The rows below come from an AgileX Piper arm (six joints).
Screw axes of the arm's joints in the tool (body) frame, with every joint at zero. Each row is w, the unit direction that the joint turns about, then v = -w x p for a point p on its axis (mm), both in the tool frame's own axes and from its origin. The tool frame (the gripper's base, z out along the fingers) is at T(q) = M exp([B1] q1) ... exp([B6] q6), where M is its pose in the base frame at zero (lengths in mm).
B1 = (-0.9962, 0, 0.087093, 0, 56.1, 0)
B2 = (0, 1, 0, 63.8, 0, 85)
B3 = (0, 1, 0, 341.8, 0, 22)
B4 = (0, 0, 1, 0, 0, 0)
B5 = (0, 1, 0, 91, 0, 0)
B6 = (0, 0, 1, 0, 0, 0)
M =
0.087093 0 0.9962 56.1
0 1 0 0
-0.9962 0 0.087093 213.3
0 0 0 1
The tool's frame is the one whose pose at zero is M.
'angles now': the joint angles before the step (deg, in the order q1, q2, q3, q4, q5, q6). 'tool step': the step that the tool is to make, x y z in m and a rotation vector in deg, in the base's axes. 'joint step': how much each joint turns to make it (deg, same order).
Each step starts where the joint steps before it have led.
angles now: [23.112, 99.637, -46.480, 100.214, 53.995, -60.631]
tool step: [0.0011, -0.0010, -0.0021, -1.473, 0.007, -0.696]
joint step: [-0.008, 0.003, -0.023, -0.646, -1.548, 0.429]
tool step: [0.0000, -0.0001, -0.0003, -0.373, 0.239, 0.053]
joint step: [0.003, -0.007, -0.084, -0.533, -0.224, 0.539]
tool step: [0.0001, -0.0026, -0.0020, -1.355, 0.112, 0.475]
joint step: [-0.441, 0.011, -0.012, -1.943, -0.369, 0.742]
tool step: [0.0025, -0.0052, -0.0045, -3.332, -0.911, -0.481]
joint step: [-0.661, 0.003, -0.008, -2.574, -2.460, 0.234]
